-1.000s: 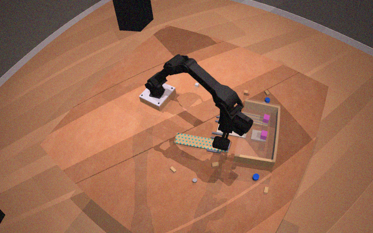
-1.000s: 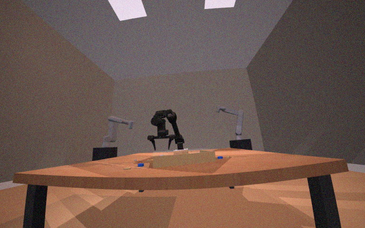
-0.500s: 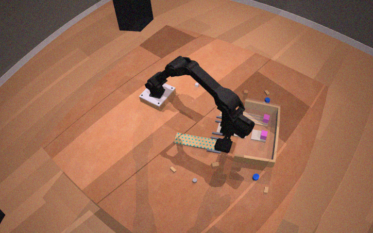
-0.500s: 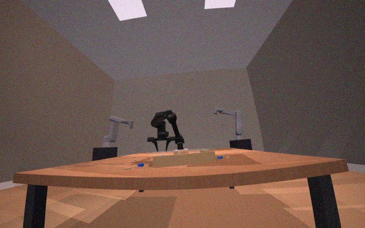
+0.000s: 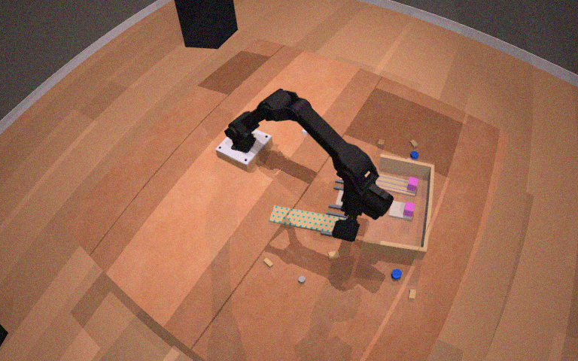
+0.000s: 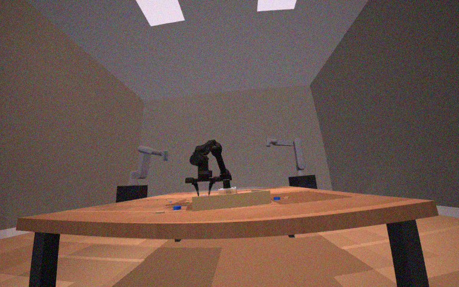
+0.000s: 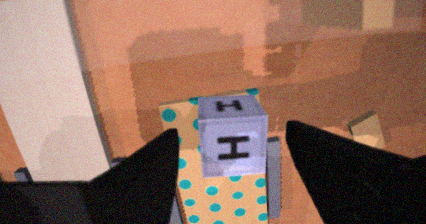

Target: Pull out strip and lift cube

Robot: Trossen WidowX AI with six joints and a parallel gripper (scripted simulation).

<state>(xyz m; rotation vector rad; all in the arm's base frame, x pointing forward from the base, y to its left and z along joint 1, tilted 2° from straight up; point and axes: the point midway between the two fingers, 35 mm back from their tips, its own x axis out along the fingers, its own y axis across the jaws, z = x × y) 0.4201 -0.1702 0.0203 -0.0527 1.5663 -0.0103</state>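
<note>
Now: the labelled cube 1 cm below my gripper tip.
</note>
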